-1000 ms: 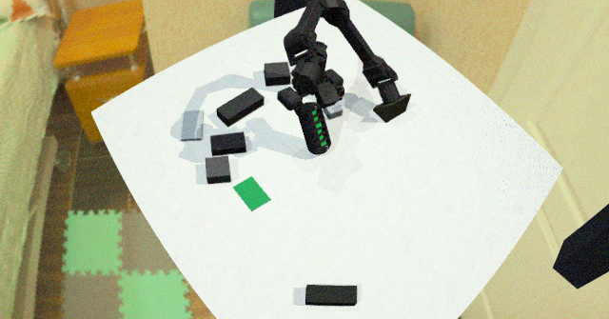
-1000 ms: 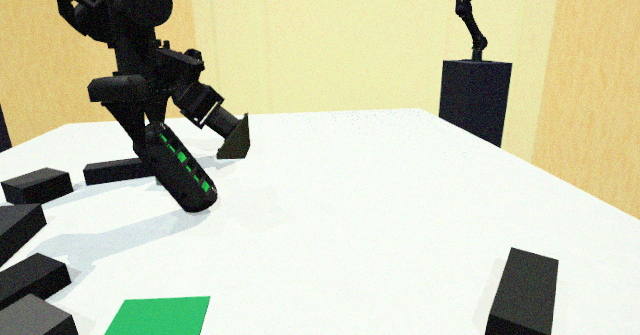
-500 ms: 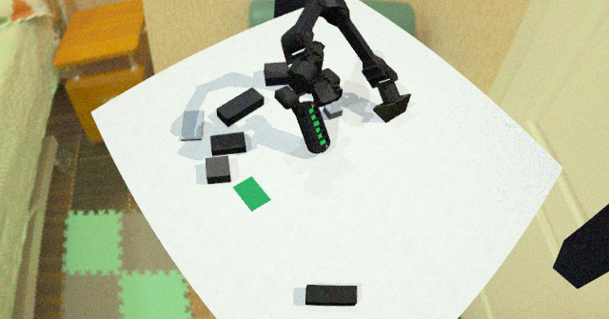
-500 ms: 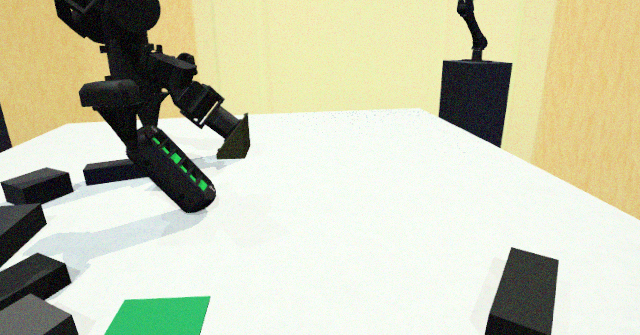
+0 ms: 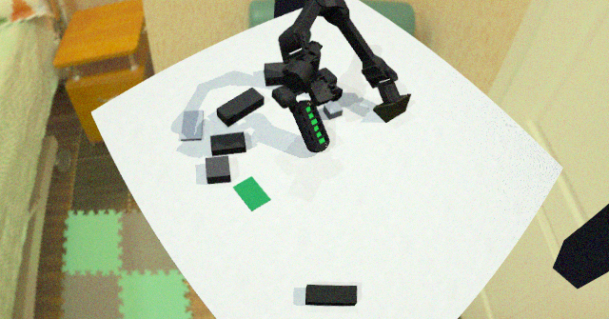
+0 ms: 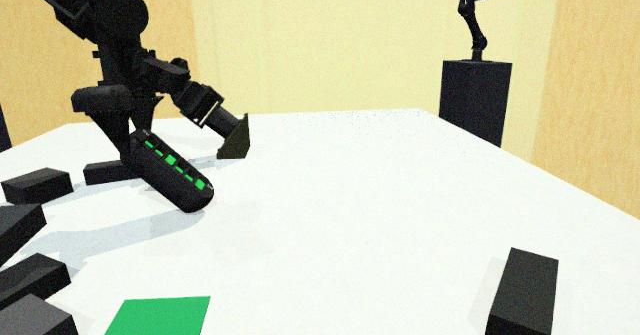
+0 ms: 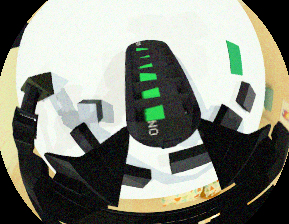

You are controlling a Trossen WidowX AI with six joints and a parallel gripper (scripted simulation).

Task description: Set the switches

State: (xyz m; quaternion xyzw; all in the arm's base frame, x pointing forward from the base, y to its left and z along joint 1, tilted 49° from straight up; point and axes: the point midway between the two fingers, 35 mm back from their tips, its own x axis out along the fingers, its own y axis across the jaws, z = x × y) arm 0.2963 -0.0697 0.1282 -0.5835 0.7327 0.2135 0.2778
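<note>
Now: gripper tip 13 cm past the small grey cube, 2 cm to the right of it and 10 cm above it. From my gripper tip the other things lie so: green card: 25 cm ahead, 6 cm to the left, 11 cm below; light grey plate: 23 cm ahead, 25 cm to the right, 11 cm below.
</note>
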